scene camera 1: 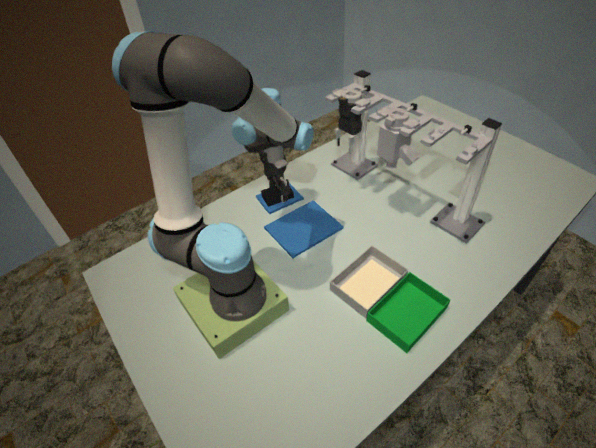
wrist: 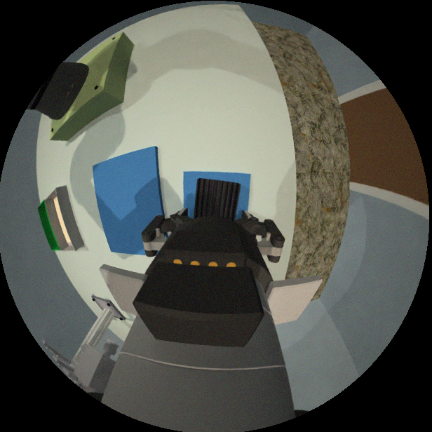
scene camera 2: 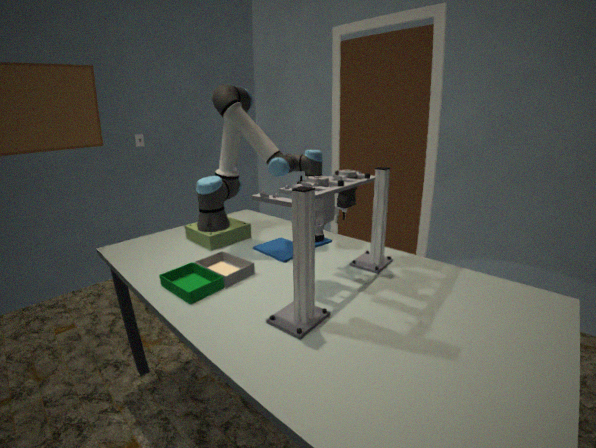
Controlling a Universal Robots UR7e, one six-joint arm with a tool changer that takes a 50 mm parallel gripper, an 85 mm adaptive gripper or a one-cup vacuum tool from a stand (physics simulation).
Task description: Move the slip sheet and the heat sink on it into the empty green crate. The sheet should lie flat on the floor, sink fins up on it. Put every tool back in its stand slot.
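Pixels of known places: arm's base, link origin: [scene camera 1: 238,296] [scene camera 2: 213,226].
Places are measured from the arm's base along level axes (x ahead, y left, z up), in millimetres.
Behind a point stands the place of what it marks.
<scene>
The black finned heat sink [scene camera 1: 270,196] {x 351, y 261, z -30 mm} [wrist: 217,197] lies on the small blue mat [scene camera 1: 296,193] {x 445, y 228, z -58 mm} [scene camera 2: 326,241] {x 462, y 267, z -59 mm} [wrist: 244,187], fins up. My gripper [scene camera 1: 283,193] [wrist: 214,215] is open, low over the mat, with its fingertips on both sides of the heat sink and small gaps beside it in the wrist view. The cream slip sheet [scene camera 1: 370,282] {x 312, y -207, z -64 mm} [scene camera 2: 223,268] {x 281, y -189, z -64 mm} [wrist: 62,220] lies flat inside the grey crate [scene camera 1: 347,299] {x 213, y -202, z -45 mm} [scene camera 2: 241,274] {x 398, y -206, z -47 mm} [wrist: 73,220]. The green crate [scene camera 1: 407,312] {x 300, y -344, z -66 mm} [scene camera 2: 175,291] {x 301, y -415, z -53 mm} [wrist: 47,229] stands against the grey one and is empty.
A larger blue mat [scene camera 1: 304,227] {x 341, y 87, z -59 mm} [scene camera 2: 275,248] {x 323, y 71, z -59 mm} [wrist: 125,192] lies beside the small one. The tool stand [scene camera 1: 475,185] {x 701, y -295, z 107 mm} [scene camera 2: 303,260] {x 735, y -300, z 131 mm} holds a dark slim tool [scene camera 1: 350,120] {x 601, y 116, z 213 mm} [scene camera 2: 346,198] {x 641, y 102, z 198 mm} and a light grey boxy tool [scene camera 1: 394,145] {x 574, y -70, z 213 mm} [scene camera 2: 324,210] {x 656, y -74, z 196 mm}. The arm's base block [scene camera 1: 252,327] {x -28, y -83, z -29 mm} [scene camera 2: 217,236] {x 94, y -56, z -12 mm} [wrist: 112,80] is nearby.
</scene>
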